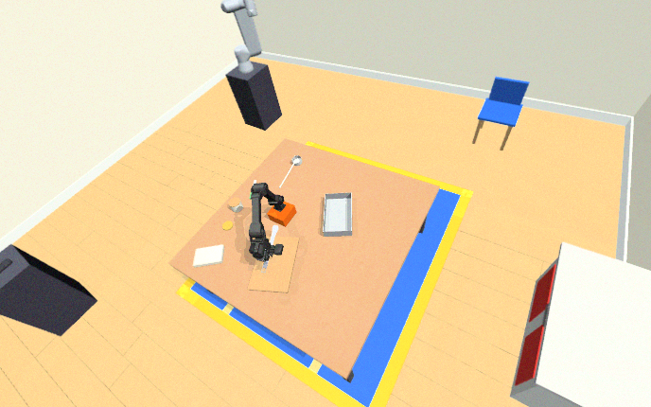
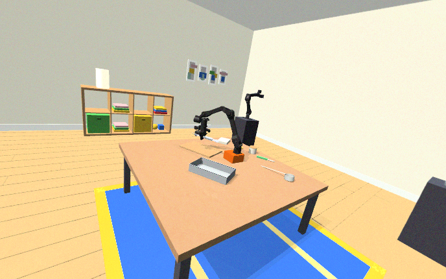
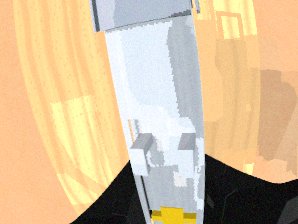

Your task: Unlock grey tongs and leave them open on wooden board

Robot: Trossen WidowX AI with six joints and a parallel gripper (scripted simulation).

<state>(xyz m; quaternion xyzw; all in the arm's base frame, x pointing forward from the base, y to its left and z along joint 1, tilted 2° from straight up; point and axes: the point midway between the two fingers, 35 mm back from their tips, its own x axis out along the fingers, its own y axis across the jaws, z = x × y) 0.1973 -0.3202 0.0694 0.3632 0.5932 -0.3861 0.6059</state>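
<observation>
My gripper tip is 10 mm to the right of the wooden board and 90 mm above it. Round my gripper tip: roasting tin: 160 mm ahead, 480 mm to the left, 70 mm below; yellow lock piece: 10 mm to the left, 40 mm above; white block: 400 mm behind, 170 mm to the right, 90 mm below.
</observation>
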